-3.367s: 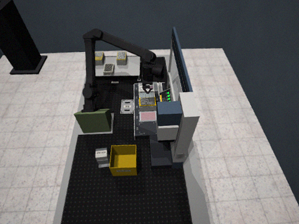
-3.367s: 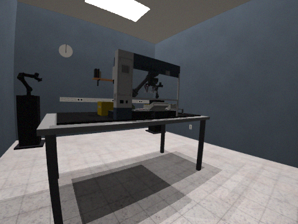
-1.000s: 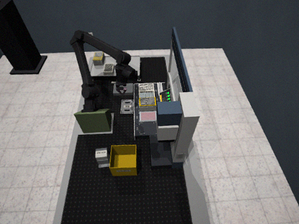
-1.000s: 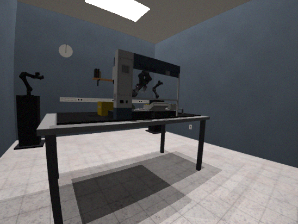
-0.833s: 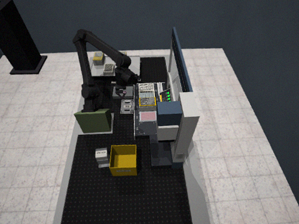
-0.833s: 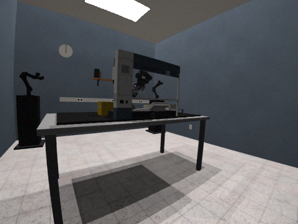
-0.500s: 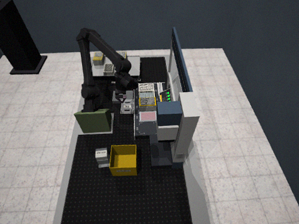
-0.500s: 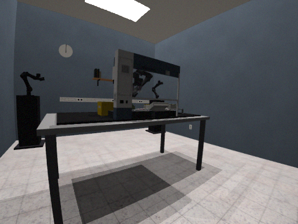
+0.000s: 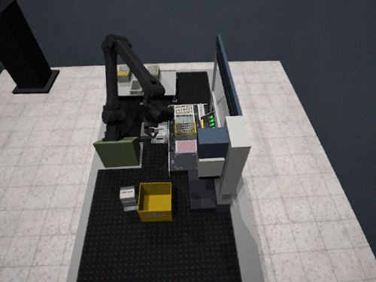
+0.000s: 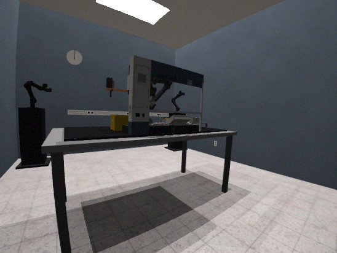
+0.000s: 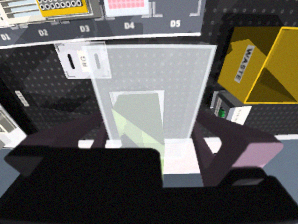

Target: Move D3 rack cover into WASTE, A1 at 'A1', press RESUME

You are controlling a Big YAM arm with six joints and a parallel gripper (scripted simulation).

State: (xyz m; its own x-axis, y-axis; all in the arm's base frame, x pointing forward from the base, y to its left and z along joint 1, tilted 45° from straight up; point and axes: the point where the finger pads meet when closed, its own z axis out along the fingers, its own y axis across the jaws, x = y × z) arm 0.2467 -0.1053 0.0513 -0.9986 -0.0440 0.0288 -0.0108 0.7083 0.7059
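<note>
My hand is 300 mm to the left of the yellow waste bin, 230 mm above it and 10 mm short of it. The rest, counted from my hand: clear cover (10 mm above); then yellow-framed tip rack (170 mm below, 170 mm ahead, 150 mm to the left); then pink plate (200 mm below, 170 mm ahead, 50 mm to the left).
</note>
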